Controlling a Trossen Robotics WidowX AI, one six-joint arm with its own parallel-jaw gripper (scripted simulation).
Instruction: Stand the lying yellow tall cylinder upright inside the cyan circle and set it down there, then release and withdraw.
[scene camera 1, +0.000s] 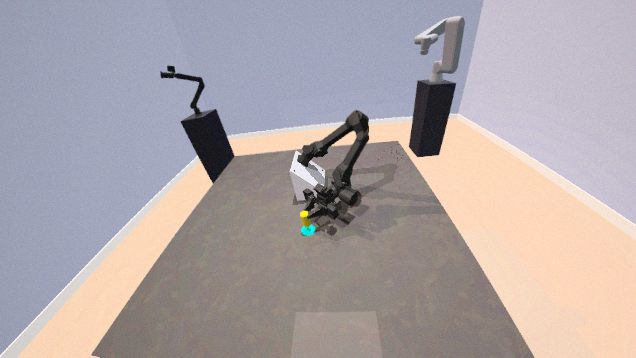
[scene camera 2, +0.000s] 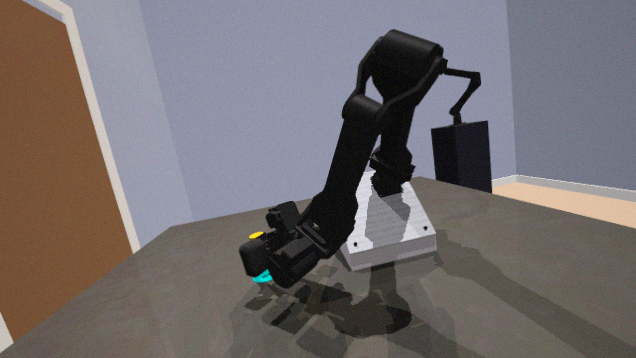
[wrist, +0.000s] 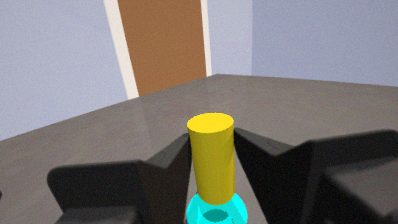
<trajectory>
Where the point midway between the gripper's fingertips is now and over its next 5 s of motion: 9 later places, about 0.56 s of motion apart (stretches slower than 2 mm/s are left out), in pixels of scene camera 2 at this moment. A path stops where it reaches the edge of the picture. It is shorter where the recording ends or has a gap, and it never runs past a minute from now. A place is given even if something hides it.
My gripper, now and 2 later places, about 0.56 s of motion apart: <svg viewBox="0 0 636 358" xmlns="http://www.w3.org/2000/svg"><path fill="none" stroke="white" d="M257 239L260 253L258 250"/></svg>
</trajectory>
